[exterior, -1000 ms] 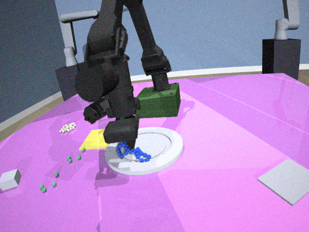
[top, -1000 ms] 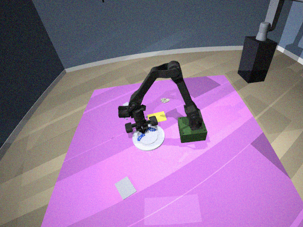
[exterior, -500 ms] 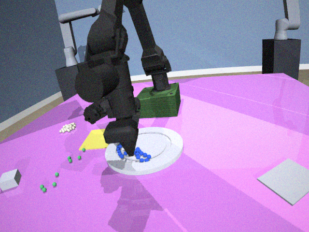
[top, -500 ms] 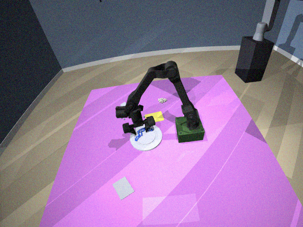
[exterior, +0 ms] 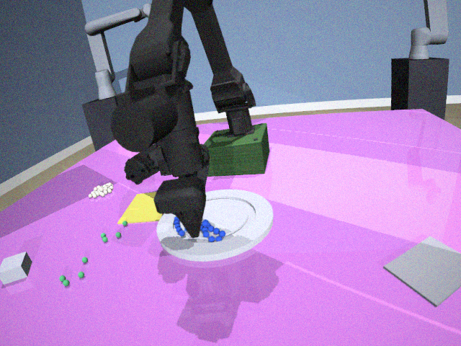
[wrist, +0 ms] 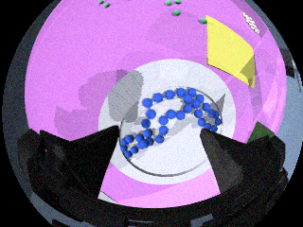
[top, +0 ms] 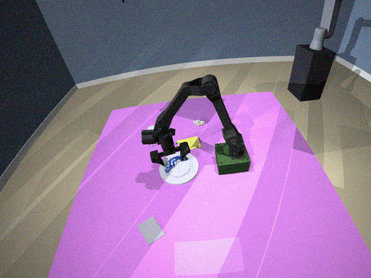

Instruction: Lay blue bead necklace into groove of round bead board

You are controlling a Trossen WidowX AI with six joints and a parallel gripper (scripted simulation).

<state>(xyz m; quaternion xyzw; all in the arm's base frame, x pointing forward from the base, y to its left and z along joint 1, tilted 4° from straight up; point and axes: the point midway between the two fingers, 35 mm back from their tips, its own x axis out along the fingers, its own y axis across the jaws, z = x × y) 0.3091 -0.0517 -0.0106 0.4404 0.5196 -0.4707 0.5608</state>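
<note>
Right now my gripper tip is 3 cm past the round white bead board, 2 cm to the right of it and 1 cm above it. Round my gripper tip: yellow sheet 14 cm to the right, 9 cm behind, 2 cm below; then grey tile 33 cm to the left, 12 cm ahead, 2 cm below; then cube 31 cm to the right, 12 cm ahead, 1 cm below.
</note>
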